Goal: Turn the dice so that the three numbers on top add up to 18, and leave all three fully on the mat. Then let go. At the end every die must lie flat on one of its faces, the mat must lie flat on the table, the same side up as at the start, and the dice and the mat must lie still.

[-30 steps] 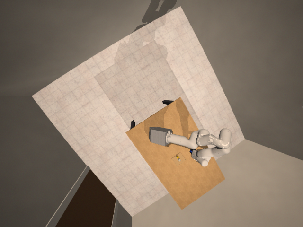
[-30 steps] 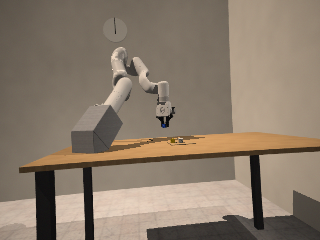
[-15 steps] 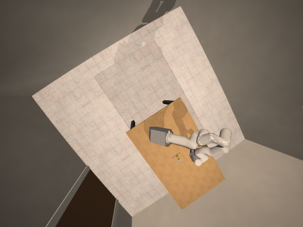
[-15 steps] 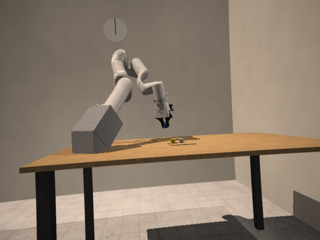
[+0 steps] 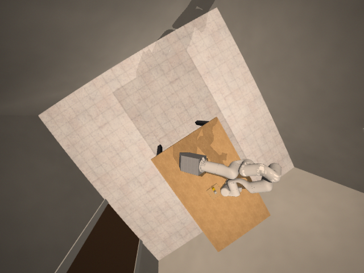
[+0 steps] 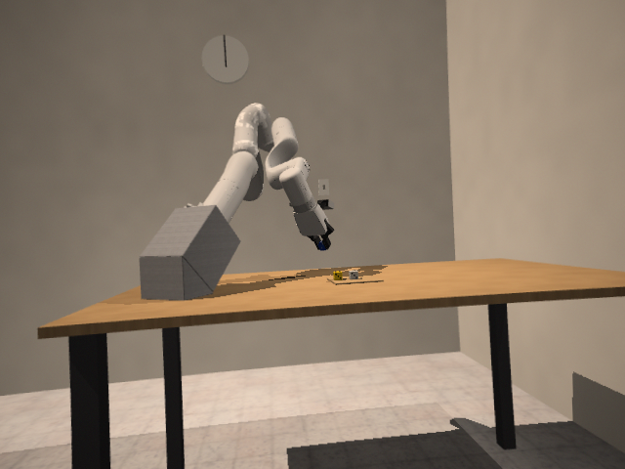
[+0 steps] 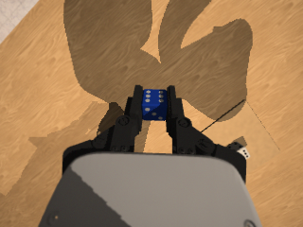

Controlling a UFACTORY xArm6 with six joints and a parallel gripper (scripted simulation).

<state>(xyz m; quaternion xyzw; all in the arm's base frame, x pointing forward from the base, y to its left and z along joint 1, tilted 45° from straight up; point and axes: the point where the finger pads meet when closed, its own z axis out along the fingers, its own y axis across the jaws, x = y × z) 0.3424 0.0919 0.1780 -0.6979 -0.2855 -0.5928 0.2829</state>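
Now: the blue die 10 mm below my hand. Round my hand: white die (170 mm to the right, 100 mm below, 80 mm ahead); then yellow die (170 mm to the right, 100 mm below, 30 mm ahead); then tan mat (170 mm to the right, 110 mm below, 80 mm ahead).
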